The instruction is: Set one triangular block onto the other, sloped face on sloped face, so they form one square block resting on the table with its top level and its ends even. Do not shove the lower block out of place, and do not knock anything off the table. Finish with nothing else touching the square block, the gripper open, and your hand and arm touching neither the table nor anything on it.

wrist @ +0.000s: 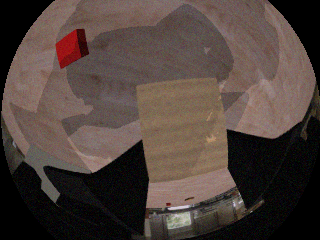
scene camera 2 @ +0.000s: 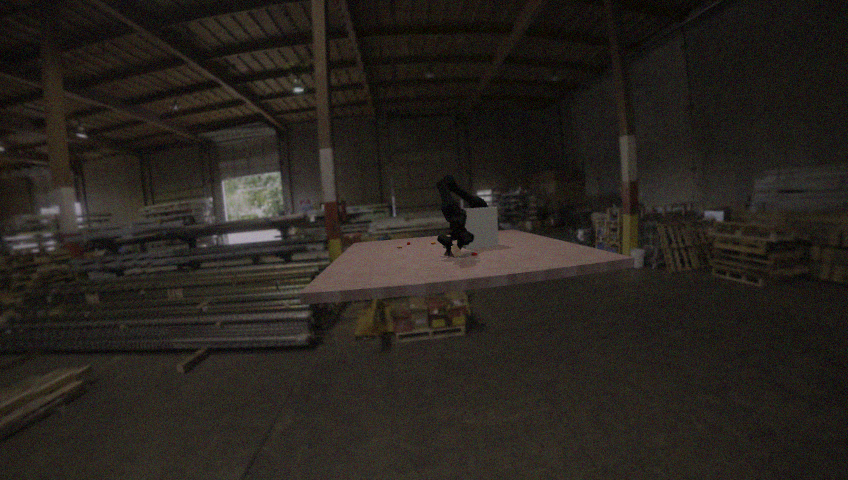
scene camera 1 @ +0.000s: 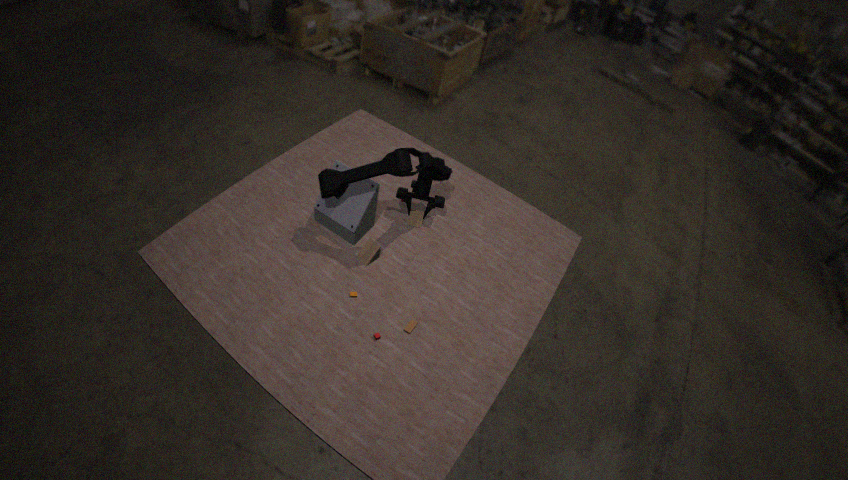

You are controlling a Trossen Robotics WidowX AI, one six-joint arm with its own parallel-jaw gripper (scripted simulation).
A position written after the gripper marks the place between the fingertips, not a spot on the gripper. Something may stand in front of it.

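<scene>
Scene camera 1 shows the gripper (scene camera 1: 416, 217), and the wrist view gives a sight of the gripper (wrist: 181, 137) as well.
</scene>
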